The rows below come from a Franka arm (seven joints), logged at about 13 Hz.
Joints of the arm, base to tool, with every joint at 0 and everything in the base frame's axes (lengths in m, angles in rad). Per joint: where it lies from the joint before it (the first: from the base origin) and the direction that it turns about. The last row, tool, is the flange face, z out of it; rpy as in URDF.
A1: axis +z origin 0 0 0.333
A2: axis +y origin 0 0 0
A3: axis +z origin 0 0 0.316
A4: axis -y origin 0.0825 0 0
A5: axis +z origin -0.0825 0 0.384
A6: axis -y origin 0 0 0
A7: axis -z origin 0.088 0 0
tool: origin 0 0 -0.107 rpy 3.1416 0 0
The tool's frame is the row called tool.
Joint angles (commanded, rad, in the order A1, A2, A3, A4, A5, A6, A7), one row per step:
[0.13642 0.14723 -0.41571 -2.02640 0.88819 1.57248 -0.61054]
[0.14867 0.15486 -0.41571 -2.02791 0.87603 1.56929 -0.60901]
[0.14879 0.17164 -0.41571 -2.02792 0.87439 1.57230 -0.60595]
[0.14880 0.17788 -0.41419 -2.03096 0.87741 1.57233 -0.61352]
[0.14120 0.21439 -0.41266 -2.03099 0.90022 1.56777 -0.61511]
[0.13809 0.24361 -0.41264 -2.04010 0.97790 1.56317 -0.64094]
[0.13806 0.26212 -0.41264 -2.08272 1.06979 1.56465 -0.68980]
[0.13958 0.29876 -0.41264 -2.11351 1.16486 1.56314 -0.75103]
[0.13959 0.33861 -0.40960 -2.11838 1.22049 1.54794 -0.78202]
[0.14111 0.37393 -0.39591 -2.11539 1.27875 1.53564 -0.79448]
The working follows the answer.
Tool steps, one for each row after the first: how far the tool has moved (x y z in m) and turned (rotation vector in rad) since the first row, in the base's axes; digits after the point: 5 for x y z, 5 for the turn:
[-0.00043 0.00620 -0.00528 -0.00861 0.01502 0.02000]
[0.00038 0.00597 -0.01405 -0.01448 0.03292 0.01755]
[0.00005 0.00708 -0.01830 -0.01080 0.03517 0.02151]
[0.00151 0.00571 -0.03573 0.00537 0.06668 0.00577]
[0.00396 0.00901 -0.04946 0.06943 0.06474 -0.02806]
[-0.00168 0.01461 -0.06903 0.14943 0.05647 -0.06795]
[-0.00485 0.01998 -0.09282 0.22314 0.04178 -0.10795]
[-0.00488 0.02462 -0.11087 0.26806 0.04692 -0.12682]
[-0.00168 0.03472 -0.12434 0.31213 0.05591 -0.14583]

Tool pose at each row, in the base's axes (x y z in m, rotation vector in rad; rounded; the steps above come from the unrounded poses):
[0.52844 -0.06008 0.37970 -2.18189 -0.03682 0.16796]
[0.52801 -0.05387 0.37442 -2.18927 -0.04952 0.19617]
[0.52882 -0.05411 0.36565 -2.19328 -0.03626 0.21468]
[0.52849 -0.05299 0.36139 -2.18940 -0.03960 0.21916]
[0.52995 -0.05437 0.34397 -2.16957 -0.00589 0.24349]
[0.53240 -0.05107 0.33024 -2.10540 0.02421 0.21816]
[0.52676 -0.04547 0.31066 -2.02545 0.05503 0.18235]
[0.52359 -0.04010 0.28688 -1.95183 0.08217 0.14101]
[0.52357 -0.03545 0.26882 -1.90556 0.10018 0.13382]
[0.52676 -0.02536 0.25536 -1.85962 0.12014 0.13059]

